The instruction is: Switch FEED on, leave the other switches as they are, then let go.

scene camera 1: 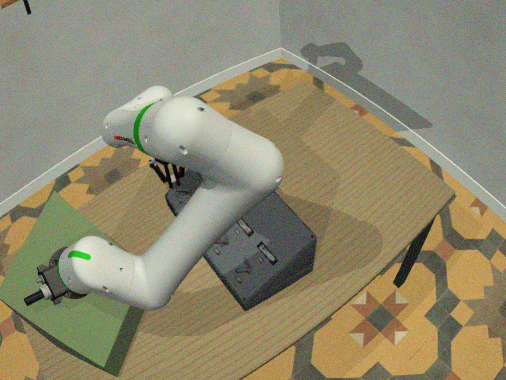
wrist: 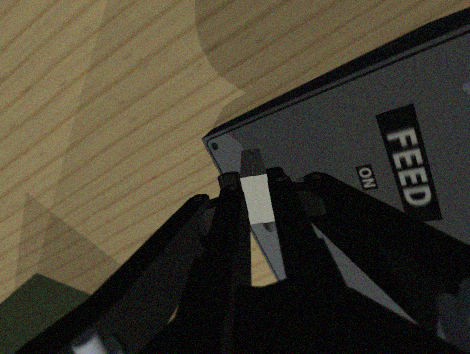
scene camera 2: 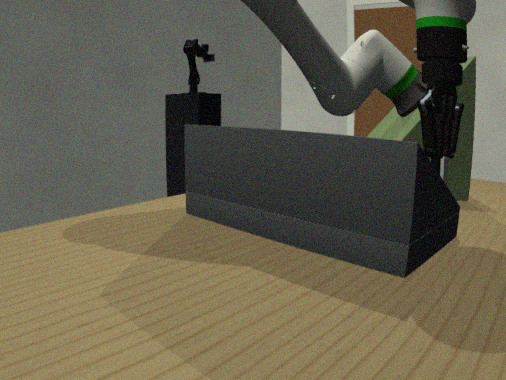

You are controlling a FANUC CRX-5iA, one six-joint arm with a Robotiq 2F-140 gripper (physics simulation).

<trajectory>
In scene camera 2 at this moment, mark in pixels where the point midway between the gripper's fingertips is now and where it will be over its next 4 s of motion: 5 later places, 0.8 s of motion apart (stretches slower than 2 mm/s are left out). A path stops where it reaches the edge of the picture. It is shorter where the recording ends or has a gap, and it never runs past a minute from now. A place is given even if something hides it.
My gripper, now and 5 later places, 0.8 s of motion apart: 437, 194; 436, 189; 434, 186; 432, 182; 433, 122; 426, 182
</trajectory>
